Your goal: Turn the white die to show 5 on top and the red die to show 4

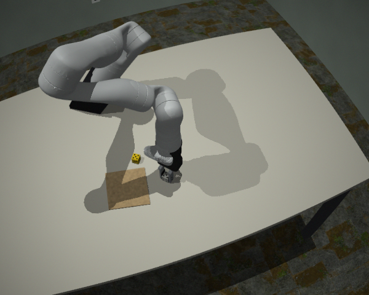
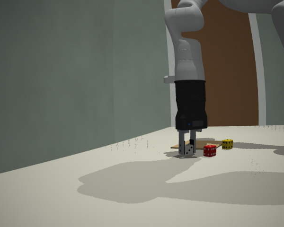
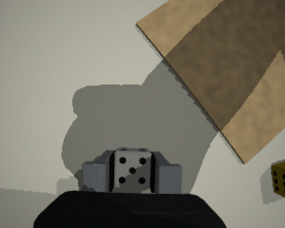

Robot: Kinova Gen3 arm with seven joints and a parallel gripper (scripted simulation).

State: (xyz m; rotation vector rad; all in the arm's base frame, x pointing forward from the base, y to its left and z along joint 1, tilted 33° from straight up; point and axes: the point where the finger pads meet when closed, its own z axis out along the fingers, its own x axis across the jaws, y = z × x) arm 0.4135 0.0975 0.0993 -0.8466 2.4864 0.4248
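Now: hand 14 cm to the left of the brown mat and 2 cm above it. Round my hand: red die: 6 cm behind, 2 cm to the left, 1 cm below; then white die: 1 cm below; then yellow die: 10 cm behind, 8 cm to the right, 1 cm below.
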